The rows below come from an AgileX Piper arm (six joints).
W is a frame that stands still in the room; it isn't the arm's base.
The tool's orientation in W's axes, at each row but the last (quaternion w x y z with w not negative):
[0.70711, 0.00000, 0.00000, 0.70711]
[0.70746, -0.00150, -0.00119, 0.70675]
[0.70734, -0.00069, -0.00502, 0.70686]
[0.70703, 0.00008, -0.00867, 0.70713]
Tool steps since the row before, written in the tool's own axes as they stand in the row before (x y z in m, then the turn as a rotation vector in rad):
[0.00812, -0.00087, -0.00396, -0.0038, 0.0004, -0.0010]
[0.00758, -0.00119, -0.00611, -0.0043, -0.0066, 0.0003]
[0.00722, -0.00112, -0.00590, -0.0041, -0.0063, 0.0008]
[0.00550, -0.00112, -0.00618, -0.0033, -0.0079, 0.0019]
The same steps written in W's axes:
[0.00087, 0.00812, -0.00396, -0.0004, -0.0038, -0.0010]
[0.00122, 0.00758, -0.00611, 0.0066, -0.0043, 0.0003]
[0.00117, 0.00726, -0.00585, 0.0063, -0.0041, 0.0008]
[0.00119, 0.00558, -0.00610, 0.0079, -0.0033, 0.0020]

